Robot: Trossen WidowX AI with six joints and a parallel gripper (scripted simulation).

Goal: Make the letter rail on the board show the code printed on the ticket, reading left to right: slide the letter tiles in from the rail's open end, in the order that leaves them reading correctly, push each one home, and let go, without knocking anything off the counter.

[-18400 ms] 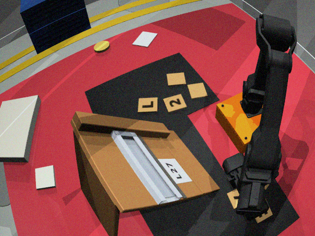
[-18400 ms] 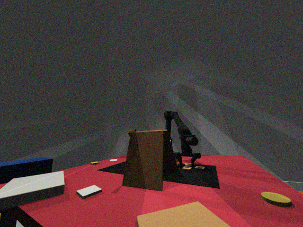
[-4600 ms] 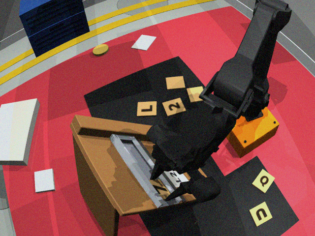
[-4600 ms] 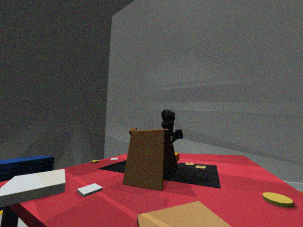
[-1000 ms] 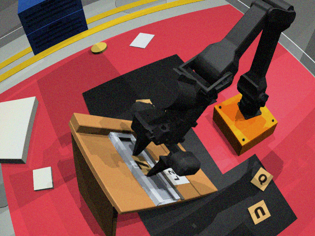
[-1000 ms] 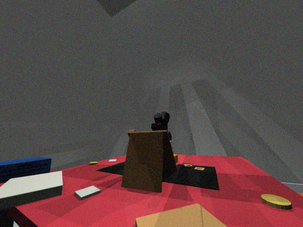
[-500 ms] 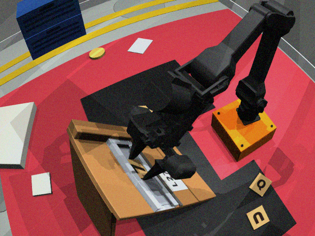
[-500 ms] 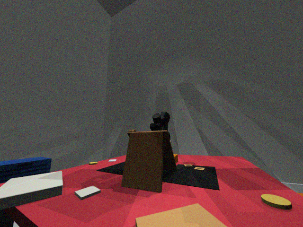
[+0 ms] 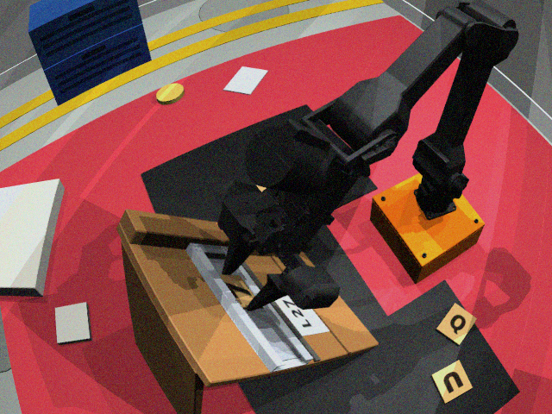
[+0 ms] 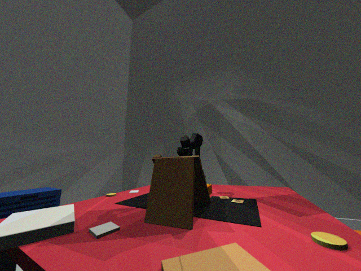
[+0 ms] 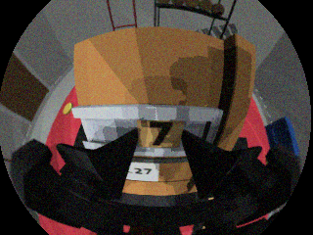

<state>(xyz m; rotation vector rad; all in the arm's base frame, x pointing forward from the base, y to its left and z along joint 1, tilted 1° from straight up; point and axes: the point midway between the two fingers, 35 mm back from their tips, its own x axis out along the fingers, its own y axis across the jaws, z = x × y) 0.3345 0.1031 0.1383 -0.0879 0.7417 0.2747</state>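
Right now my gripper tip is 70 mm past the white ticket, 70 mm above it and 20 mm to the right of it. From my gripper tip the other things lie so: small white block 320 mm ahead, 170 mm below, 100 mm to the right; then 7 tile right at my gripper tip; then black mat 170 mm below, 160 mm behind, 80 mm to the right.
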